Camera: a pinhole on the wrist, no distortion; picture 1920 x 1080 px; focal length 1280.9 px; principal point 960.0 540.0 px. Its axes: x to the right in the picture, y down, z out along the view. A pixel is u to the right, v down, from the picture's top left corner.
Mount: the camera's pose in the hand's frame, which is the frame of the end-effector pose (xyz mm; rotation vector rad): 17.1 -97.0 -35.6 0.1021 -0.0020 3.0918
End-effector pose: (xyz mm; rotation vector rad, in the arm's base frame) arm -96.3 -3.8 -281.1 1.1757 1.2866 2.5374
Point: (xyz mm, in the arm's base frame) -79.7 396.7 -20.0
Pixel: 210 417
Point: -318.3 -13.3 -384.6
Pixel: behind the camera
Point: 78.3 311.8 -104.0
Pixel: 804 334
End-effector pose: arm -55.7 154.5 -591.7 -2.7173 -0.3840 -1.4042
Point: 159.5 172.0 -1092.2
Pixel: 1857 306
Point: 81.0 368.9 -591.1
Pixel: 326 1035
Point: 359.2 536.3 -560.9
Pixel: 94 996
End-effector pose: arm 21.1 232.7 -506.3 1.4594 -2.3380 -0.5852
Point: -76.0 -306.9 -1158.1
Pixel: outside the picture
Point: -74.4 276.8 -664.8
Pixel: outside the picture
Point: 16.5 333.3 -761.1
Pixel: 1625 508
